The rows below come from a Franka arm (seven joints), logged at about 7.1 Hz.
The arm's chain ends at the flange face. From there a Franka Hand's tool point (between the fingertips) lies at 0.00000 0.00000 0.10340 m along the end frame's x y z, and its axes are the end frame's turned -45 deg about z.
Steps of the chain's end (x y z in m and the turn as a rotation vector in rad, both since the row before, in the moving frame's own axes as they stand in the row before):
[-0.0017, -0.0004, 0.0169, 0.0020, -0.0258, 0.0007]
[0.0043, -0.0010, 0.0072, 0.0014, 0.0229, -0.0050]
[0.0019, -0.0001, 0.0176, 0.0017, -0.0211, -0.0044]
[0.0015, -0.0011, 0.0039, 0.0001, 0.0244, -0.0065]
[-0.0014, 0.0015, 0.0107, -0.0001, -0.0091, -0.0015]
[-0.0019, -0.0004, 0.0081, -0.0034, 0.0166, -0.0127]
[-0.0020, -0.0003, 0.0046, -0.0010, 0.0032, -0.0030]
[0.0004, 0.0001, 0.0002, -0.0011, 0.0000, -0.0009]
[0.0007, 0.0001, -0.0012, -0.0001, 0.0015, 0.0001]
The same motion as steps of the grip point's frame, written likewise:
[-0.0027, -0.0035, 0.0169, 0.0197, -0.0168, 0.0007]
[0.0055, 0.0039, 0.0072, -0.0152, 0.0172, -0.0050]
[0.0000, -0.0004, 0.0176, 0.0161, -0.0137, -0.0044]
[0.0036, 0.0021, 0.0039, -0.0172, 0.0173, -0.0065]
[-0.0027, -0.0006, 0.0107, 0.0064, -0.0065, -0.0015]
[-0.0001, -0.0002, 0.0081, -0.0141, 0.0093, -0.0127]
[-0.0010, -0.0013, 0.0046, -0.0030, 0.0016, -0.0030]
[0.0001, 0.0004, 0.0002, -0.0008, -0.0008, -0.0009]
[0.0005, 0.0007, -0.0012, -0.0011, 0.0010, 0.0001]

